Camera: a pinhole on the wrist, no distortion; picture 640 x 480 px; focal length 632.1 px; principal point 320.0 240.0 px. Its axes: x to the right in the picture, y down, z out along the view. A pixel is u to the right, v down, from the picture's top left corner.
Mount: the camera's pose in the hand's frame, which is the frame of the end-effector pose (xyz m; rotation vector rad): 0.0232 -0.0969 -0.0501 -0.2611 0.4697 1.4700
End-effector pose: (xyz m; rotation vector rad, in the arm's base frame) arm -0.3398 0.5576 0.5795 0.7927 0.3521 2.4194
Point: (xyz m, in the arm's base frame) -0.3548 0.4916 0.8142
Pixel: 568.6 227.2
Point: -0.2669 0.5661 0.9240
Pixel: 337.2 195.0
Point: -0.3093 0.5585 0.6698
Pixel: 471.5 342.4
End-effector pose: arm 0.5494 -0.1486 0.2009 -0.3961 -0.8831 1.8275
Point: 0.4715 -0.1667 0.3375
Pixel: 183.4 293.7
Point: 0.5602 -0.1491 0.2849
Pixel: 188.5 442.0
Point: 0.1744 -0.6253 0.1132
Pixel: outside the picture
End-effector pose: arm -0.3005 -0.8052 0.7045 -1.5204 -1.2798 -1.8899
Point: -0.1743 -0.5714 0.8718
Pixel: 301.2 80.5
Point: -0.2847 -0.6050 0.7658
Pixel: 120.1 115.6
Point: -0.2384 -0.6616 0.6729
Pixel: 189.3 454.1
